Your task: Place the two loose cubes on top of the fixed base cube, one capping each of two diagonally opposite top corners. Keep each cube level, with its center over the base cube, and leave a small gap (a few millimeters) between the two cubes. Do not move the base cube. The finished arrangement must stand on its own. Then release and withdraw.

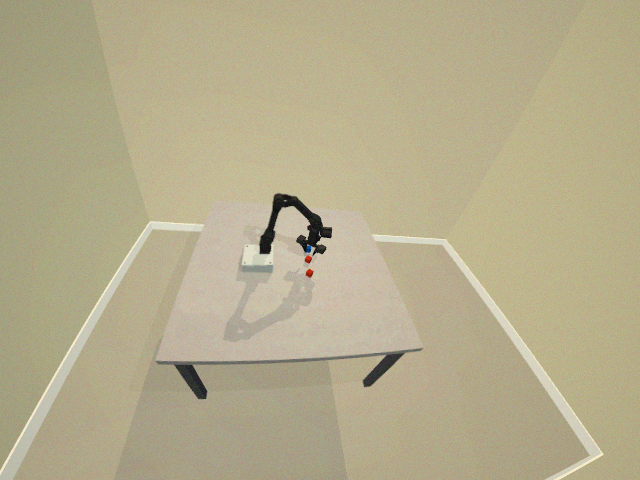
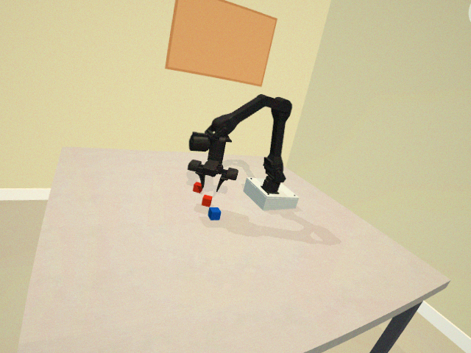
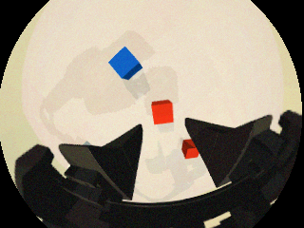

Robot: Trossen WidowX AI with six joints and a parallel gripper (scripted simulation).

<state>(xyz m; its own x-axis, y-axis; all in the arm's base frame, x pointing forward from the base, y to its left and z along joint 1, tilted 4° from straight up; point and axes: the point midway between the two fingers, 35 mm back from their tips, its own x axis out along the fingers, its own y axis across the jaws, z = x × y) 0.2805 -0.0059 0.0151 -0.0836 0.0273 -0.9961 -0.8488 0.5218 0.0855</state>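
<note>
My gripper tip is now 10 mm short of the blue cube, 100 mm to the right of it and 50 mm above it.
</note>
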